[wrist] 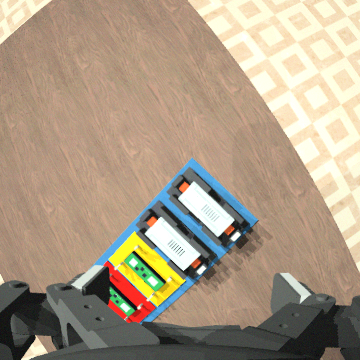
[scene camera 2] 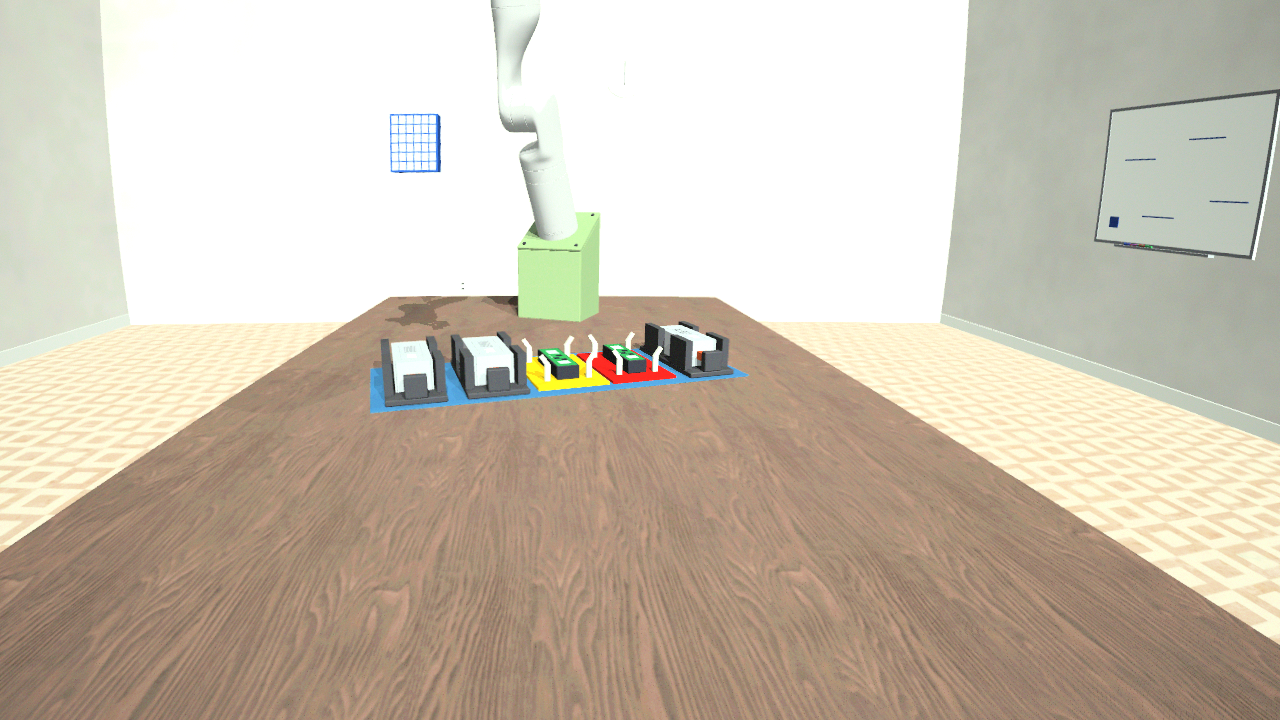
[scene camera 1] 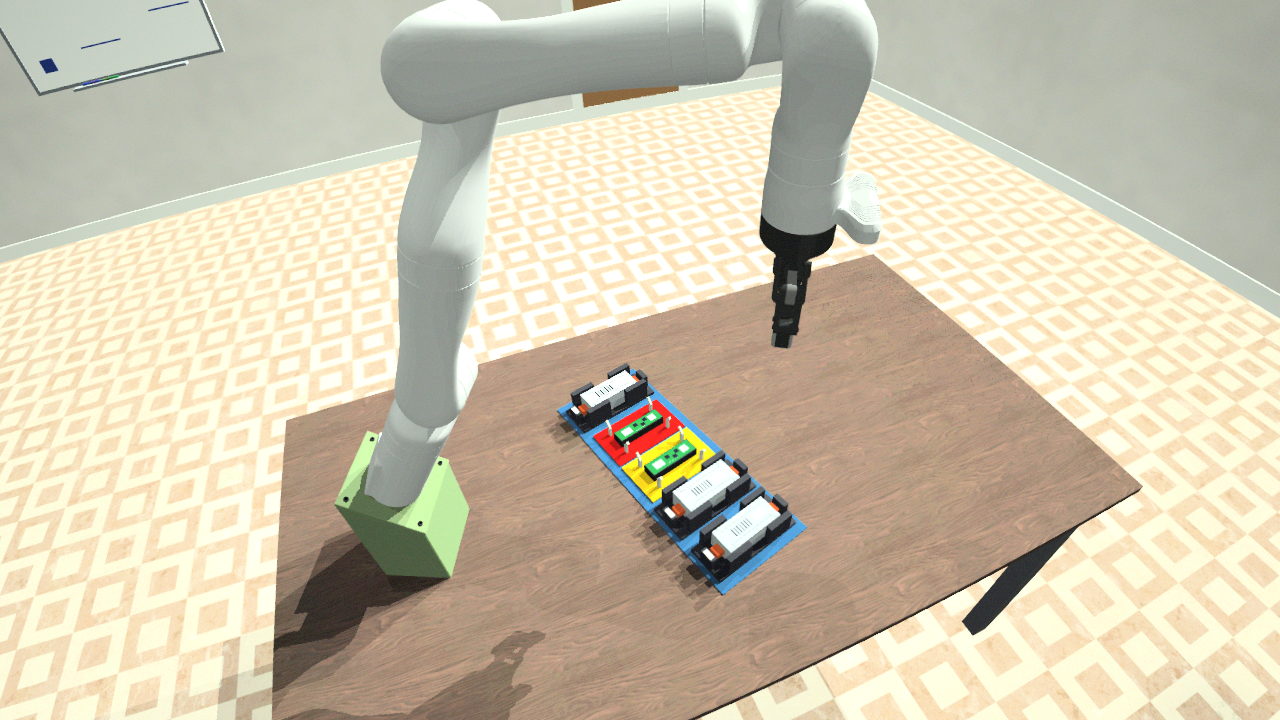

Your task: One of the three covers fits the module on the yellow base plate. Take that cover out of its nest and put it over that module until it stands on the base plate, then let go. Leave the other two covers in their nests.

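Places are measured from the arm's base along level axes (x down, y left, z ahead), in centimetres.
Where they show: gripper, fingertip midpoint: (wrist: 190, 289) (scene camera 1: 783, 316); arm's base, link origin: (scene camera 2: 557, 229) (scene camera 1: 395, 482).
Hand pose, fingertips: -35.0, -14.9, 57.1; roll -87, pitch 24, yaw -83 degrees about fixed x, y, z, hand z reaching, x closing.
Each offset is from my fingertips to the centre of the thing, as dx, dy, dz. "pt": to the spot under its first point.
Three white covers with dark nests stand on a blue board: an end cover {+51.5, +2.8, +0.7} (scene camera 1: 747, 528) (scene camera 2: 412, 365) (wrist: 206, 209), a cover beside the yellow plate {+51.5, +12.6, -3.9} (scene camera 1: 707, 490) (scene camera 2: 486, 360) (wrist: 173, 244), and a cover past the red plate {+51.5, +41.9, -17.5} (scene camera 1: 608, 391) (scene camera 2: 687, 338), which does not show in the wrist view. A green-topped module {pt +51.9, +21.7, -8.6} (scene camera 1: 670, 459) (scene camera 2: 558, 361) (wrist: 144, 271) stands uncovered on the yellow base plate {+54.1, +27.2, -10.7} (scene camera 1: 642, 480) (scene camera 2: 568, 383) (wrist: 127, 245). My gripper (scene camera 1: 781, 341) (wrist: 190, 289) is open and empty, high above the table beyond the board; it does not show in scene camera 2.
A red plate (scene camera 1: 640, 447) (scene camera 2: 637, 374) beside the yellow one bears another green-topped module (scene camera 1: 638, 427) (scene camera 2: 623, 356) (wrist: 121, 301). Thin white posts stand around both modules. The blue board (scene camera 1: 774, 548) (scene camera 2: 378, 398) (wrist: 250, 218) lies on the table between my gripper and the green pedestal (scene camera 1: 416, 537) (scene camera 2: 550, 282).
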